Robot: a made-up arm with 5 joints.
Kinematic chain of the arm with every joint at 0, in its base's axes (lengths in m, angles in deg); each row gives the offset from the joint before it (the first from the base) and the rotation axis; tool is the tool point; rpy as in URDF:
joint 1: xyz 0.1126 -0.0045 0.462 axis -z
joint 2: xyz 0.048 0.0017 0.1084 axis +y
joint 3: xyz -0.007 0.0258 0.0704 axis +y
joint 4: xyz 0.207 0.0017 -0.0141 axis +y
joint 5: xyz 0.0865 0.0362 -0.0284 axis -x
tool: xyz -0.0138 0.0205 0.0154 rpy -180 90 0
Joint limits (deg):
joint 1: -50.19..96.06
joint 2: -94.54..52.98
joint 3: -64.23..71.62
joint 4: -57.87..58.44
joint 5: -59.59..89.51
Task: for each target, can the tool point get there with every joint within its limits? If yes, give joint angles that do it. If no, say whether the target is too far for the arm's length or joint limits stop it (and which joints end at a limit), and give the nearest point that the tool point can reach.
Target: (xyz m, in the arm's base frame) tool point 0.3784 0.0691 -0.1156
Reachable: no: too far | nearest point 0.2831 0.0427 0.3290 | short by 0.455 m
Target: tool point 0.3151 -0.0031 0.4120
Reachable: yes | joints 26.16 -9.06 51.89 22.76 25.27
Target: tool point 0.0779 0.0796 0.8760
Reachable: yes | joints -9.49 -63.86 -33.96 3.40 12.35
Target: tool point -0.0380 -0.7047 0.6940
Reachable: no: too far | nearest point 0.1517 -0.4036 0.6545 | short by 0.358 m
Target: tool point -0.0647 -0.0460 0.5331
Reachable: no: joint limits stop it (at a limit: joint 1, joint 2, joint 3) | nearest point -0.0160 -0.0293 0.5039 | short by 0.059 m
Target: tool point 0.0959 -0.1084 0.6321
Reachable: no: joint limits stop it (at a limit: joint 1, joint 2, joint 4, joint 5) | nearest point 0.1747 -0.1867 0.6728 | short by 0.118 m
